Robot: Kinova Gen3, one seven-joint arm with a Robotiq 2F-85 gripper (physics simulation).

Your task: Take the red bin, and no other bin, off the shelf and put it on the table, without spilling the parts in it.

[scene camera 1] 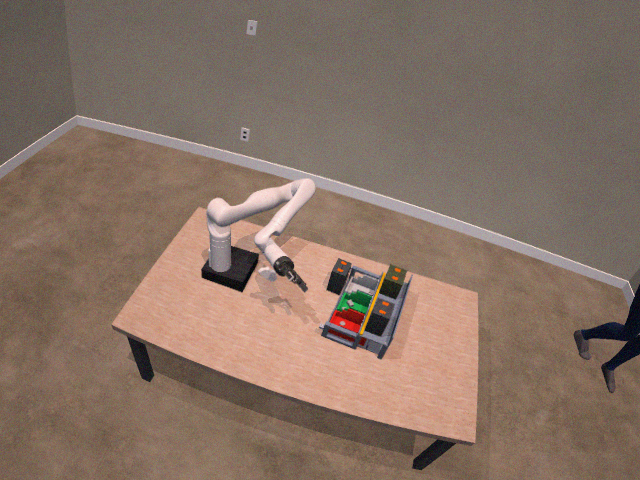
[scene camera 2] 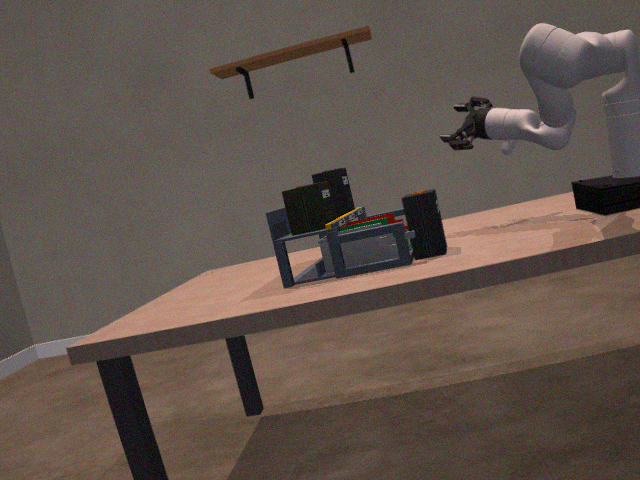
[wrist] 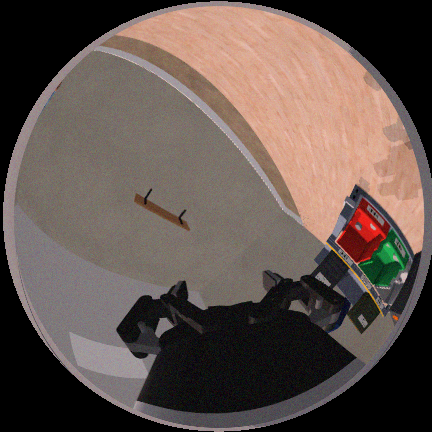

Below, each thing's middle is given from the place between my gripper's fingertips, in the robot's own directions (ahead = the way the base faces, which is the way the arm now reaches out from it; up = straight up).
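Scene:
With the red bin (wrist: 359,244) as the reference, my hand is 230 mm above it, 230 mm short of it and 80 mm to the right of it. I find the black box (scene camera 2: 421,209) 210 mm below my hand, 310 mm to the left of it and 120 mm ahead of it. The green bin (wrist: 380,267) is 230 mm below my hand, 250 mm ahead of it and 190 mm to the left of it.

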